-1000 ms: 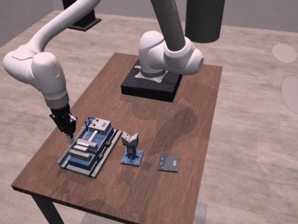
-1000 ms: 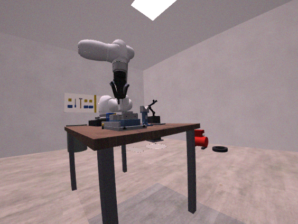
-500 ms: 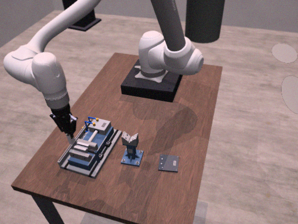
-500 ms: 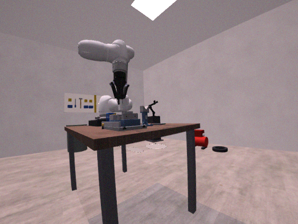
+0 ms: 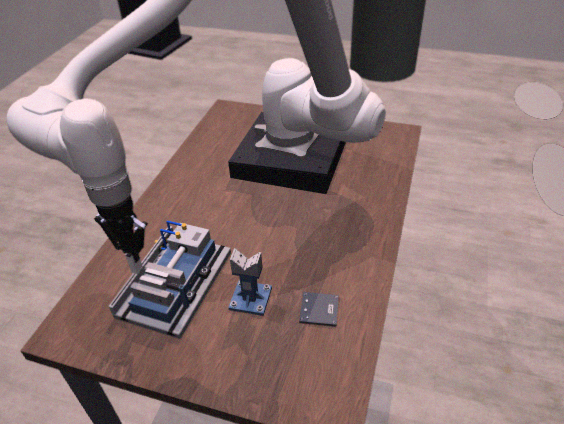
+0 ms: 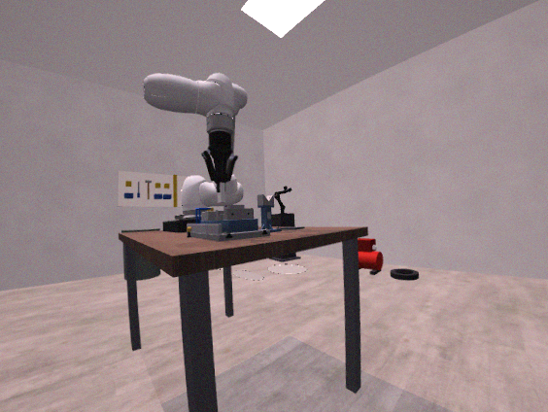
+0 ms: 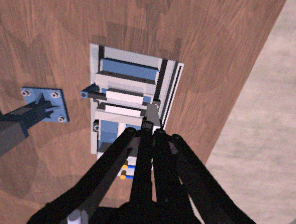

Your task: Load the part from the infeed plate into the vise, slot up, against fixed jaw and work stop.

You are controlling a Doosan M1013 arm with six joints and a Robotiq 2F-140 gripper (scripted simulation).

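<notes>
Right now the part is 5 cm to the left of my hand and 5 cm below it. Also, from my hand: fixed jaw: 2 cm ahead, 5 cm to the left, 7 cm below; work stop: 1 cm behind, 9 cm to the left, 6 cm below; moving jaw: 4 cm behind, 4 cm to the left, 7 cm below.
</notes>
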